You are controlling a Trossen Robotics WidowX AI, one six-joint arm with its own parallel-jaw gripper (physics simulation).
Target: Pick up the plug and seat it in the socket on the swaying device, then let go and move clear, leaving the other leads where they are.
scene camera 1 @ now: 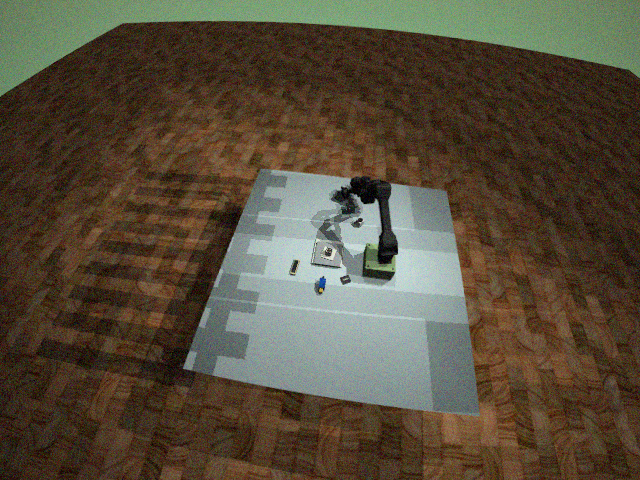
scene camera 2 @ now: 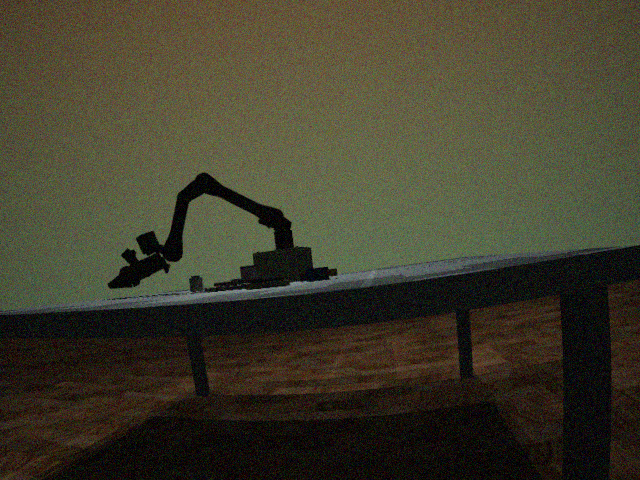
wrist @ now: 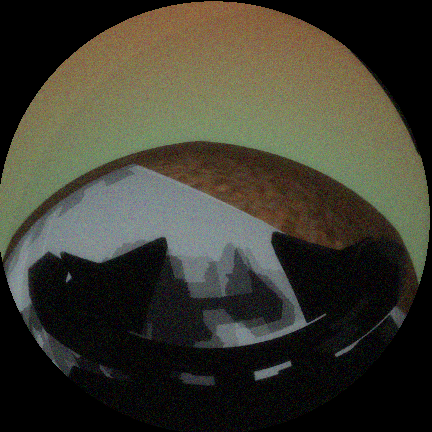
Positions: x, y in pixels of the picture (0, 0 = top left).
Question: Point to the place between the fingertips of my gripper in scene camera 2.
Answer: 108, 286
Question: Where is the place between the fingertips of my gripper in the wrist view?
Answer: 219, 240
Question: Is my gripper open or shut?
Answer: Open.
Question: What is my gripper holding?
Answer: Nothing.
